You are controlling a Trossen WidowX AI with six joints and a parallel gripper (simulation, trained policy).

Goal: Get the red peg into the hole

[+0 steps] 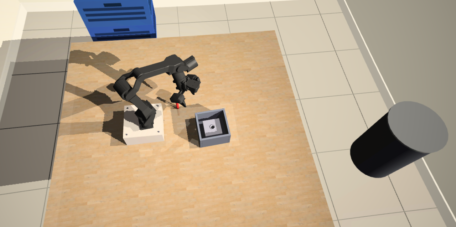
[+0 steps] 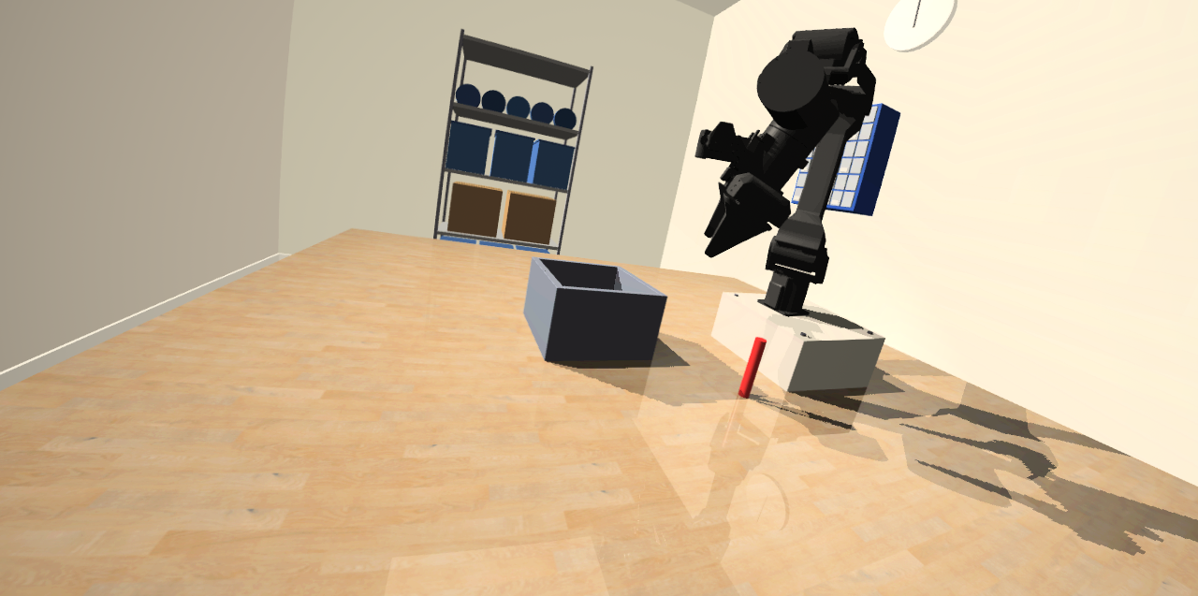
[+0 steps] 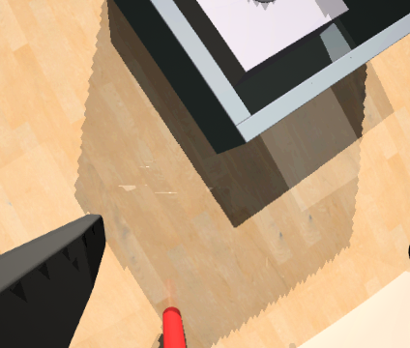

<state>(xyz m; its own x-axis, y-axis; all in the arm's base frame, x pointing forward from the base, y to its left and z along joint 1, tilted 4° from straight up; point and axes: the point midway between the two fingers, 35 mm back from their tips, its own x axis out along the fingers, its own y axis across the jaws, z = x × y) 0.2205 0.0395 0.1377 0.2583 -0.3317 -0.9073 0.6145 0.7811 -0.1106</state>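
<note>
My gripper tip is now 140 mm above the red peg, 70 mm to the right of it and 60 mm past it. From my gripper tip the other things lie so: pale plate 130 mm below, 110 mm to the right, 90 mm ahead; then grey box 150 mm below, 110 mm to the right, 90 mm ahead.
</note>
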